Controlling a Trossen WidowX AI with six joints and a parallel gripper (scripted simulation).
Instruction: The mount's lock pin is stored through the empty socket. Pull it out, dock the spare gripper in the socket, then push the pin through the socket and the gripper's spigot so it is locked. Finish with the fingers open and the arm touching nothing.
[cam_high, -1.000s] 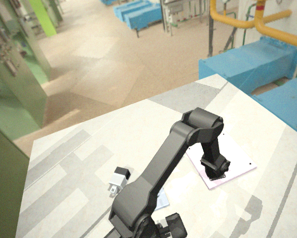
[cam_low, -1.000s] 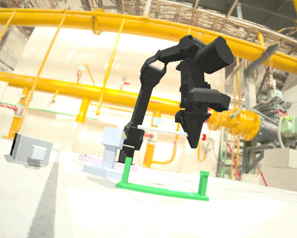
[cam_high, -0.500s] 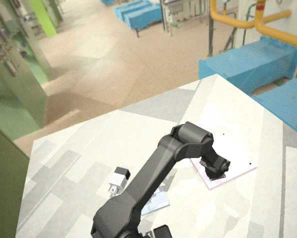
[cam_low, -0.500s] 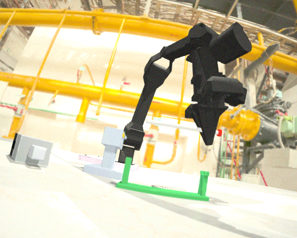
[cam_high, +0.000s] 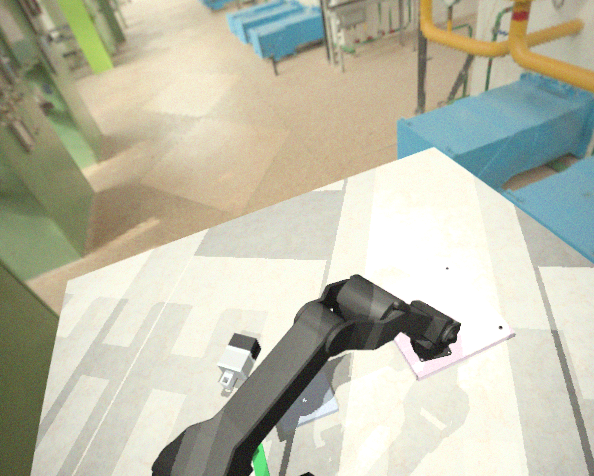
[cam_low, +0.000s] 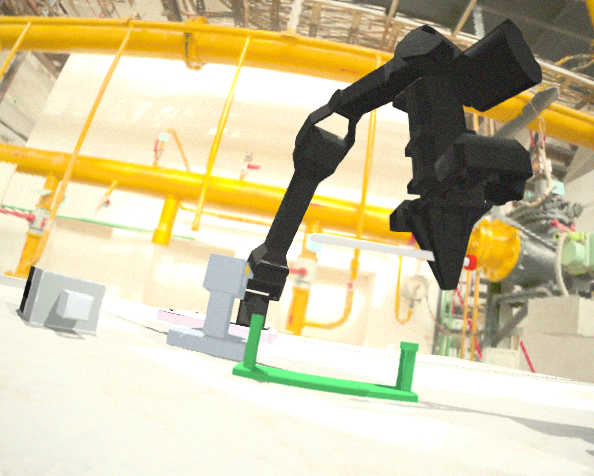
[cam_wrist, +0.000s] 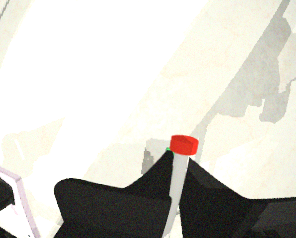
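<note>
Right now the green cradle is 3 cm ahead of my gripper tip, 9 cm to the right of it and 7 cm below it. From my gripper tip the other things lie so: spare gripper 6 cm ahead, 33 cm to the right, 7 cm below; then grey mount 6 cm behind, 22 cm to the right, 4 cm below.
</note>
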